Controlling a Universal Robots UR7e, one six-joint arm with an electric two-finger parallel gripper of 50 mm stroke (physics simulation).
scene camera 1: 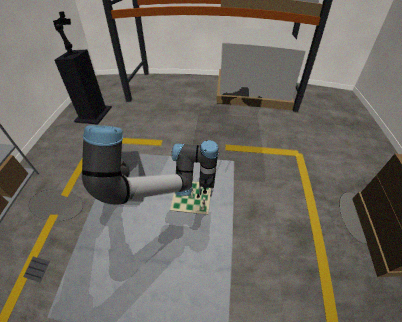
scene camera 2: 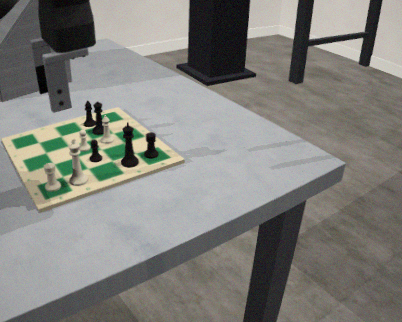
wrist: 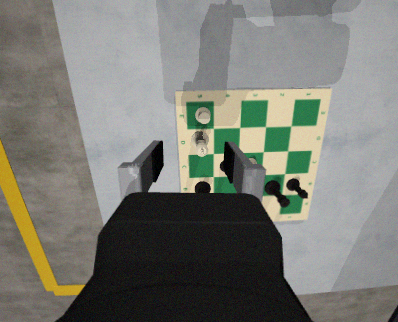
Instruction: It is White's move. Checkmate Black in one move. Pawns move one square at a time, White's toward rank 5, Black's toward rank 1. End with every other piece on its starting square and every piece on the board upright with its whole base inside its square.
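Places are measured from the arm's base along level axes (x ahead, y left, z up), in centimetres.
Where they show: gripper, between the fingertips: (scene camera 1: 205,194) (scene camera 2: 54,99) (wrist: 193,153).
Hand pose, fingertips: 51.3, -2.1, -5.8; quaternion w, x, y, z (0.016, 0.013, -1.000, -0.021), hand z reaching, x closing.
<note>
After its pixels a point has its place, as x, y, z.
The chessboard (scene camera 1: 187,210) @(41.8, -6.6, -18.4) (scene camera 2: 172,161) @(51.9, 13.2, -18.4) (wrist: 280,112) @(38.8, -4.7, -18.4) lies on the table. A white rook (scene camera 2: 51,177) @(50.4, -3.9, -16.6) (wrist: 202,116) @(50.1, -4.0, -15.1) stands on E5, the tall white king (scene camera 2: 76,167) @(50.6, -0.4, -15.9) (wrist: 200,137) @(50.1, -0.9, -16.9) on D5, a white pawn (scene camera 2: 83,141) @(42.5, 3.1, -17.0) on C3, a white bishop (scene camera 2: 106,132) @(41.9, 7.0, -16.7) on B3. The black king (scene camera 2: 129,147) @(49.8, 7.6, -15.6) (wrist: 202,188) @(49.4, 7.0, -17.0) stands on B5, a black rook (scene camera 2: 151,146) @(49.3, 11.2, -16.7) on A5, a black pawn (scene camera 2: 95,152) @(46.3, 3.7, -17.0) on C4, two black pieces on B2 (scene camera 2: 98,120) @(38.4, 7.0, -16.1) and B1 (scene camera 2: 89,116) @(35.0, 6.5, -16.7). My gripper (scene camera 2: 52,100) @(51.3, -2.1, -5.8) (wrist: 193,153) @(51.3, -2.1, -5.8) is open and empty above the board; it hides some squares in the wrist view.
The grey table (scene camera 2: 210,200) @(61.6, 13.4, -19.0) ends at a front edge and right corner. A black pedestal (scene camera 1: 82,87) (scene camera 2: 217,40), an orange and black shelf rack (scene camera 1: 165,13) and a brown cabinet (scene camera 1: 382,215) stand away from the table. The arm casts shadows beside the board.
</note>
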